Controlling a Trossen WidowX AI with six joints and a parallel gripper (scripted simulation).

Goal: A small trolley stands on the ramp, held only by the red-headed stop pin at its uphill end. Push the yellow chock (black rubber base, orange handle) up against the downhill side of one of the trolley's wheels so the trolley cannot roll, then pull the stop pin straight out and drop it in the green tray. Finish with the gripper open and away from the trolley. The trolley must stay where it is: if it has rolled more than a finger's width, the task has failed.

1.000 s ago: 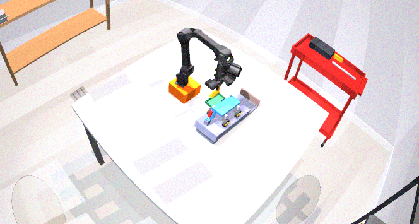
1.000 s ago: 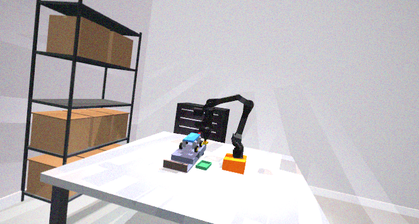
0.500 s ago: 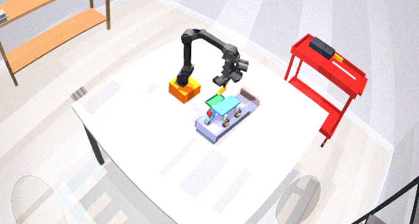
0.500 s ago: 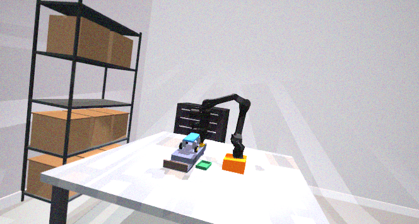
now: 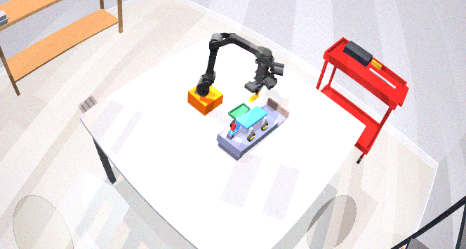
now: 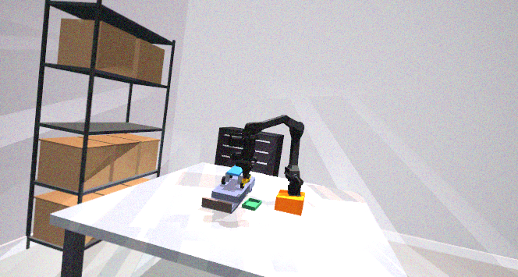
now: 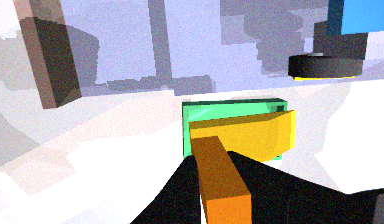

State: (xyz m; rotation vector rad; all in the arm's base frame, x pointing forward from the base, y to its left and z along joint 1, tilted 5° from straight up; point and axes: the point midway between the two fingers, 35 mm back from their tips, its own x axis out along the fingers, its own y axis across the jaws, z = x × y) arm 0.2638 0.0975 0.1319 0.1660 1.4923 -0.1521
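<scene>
My gripper tip is now 280 mm to the left of the red-headed stop pin, 20 mm above it and 10 mm short of it. Also, from my gripper tip: yellow chock 20 mm to the right, 10 mm below; green tray 160 mm below, 50 mm behind, 40 mm to the right; trolley 170 mm to the right, 60 mm ahead, 40 mm below.
</scene>
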